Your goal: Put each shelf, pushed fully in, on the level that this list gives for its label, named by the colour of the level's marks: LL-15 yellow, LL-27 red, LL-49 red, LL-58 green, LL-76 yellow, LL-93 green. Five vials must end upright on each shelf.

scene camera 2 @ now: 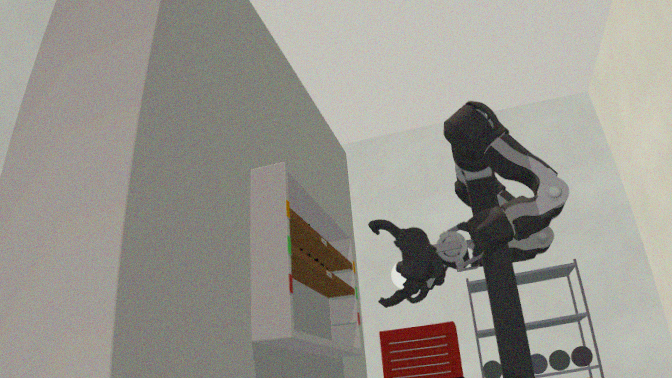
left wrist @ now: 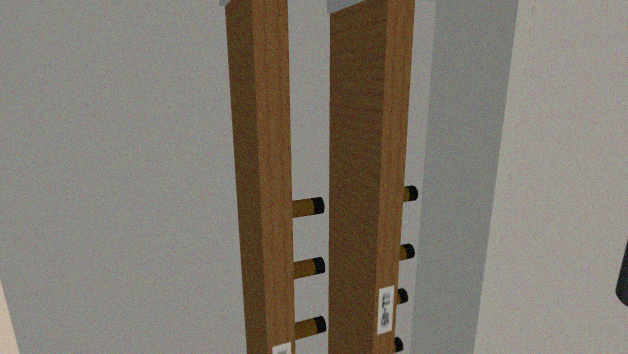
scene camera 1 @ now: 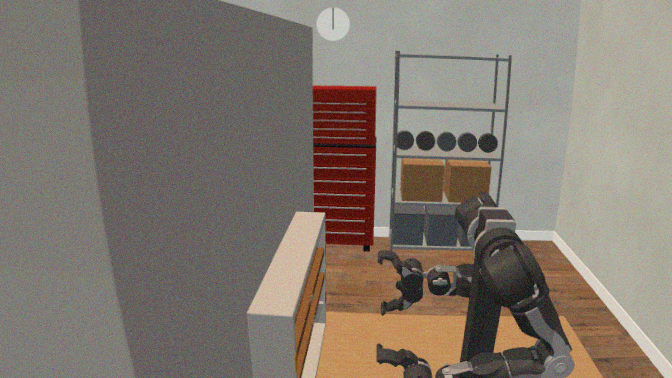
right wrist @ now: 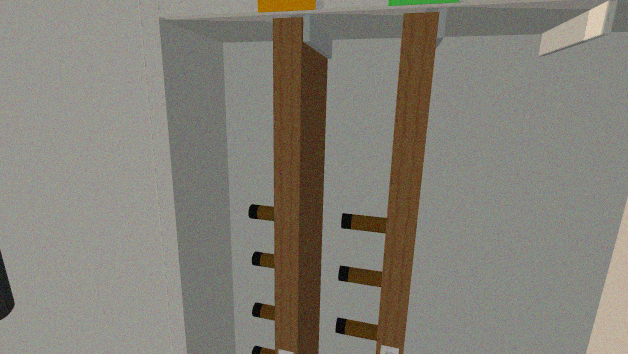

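Observation:
A white wall cabinet holds two brown shelves. The upper shelf is at the yellow marks; its blurred label seems to read LL-49. The lower shelf is at the green marks; its label is cut off in both wrist views. Several black-capped vials stand upright on each. No shelf is at the red marks. My left gripper and right gripper are open and empty, in front of the cabinet.
A pale support sticks out inside the cabinet beyond the lower shelf. A large grey wall block stands behind the cabinet. A red tool chest and a metal rack stand in the background.

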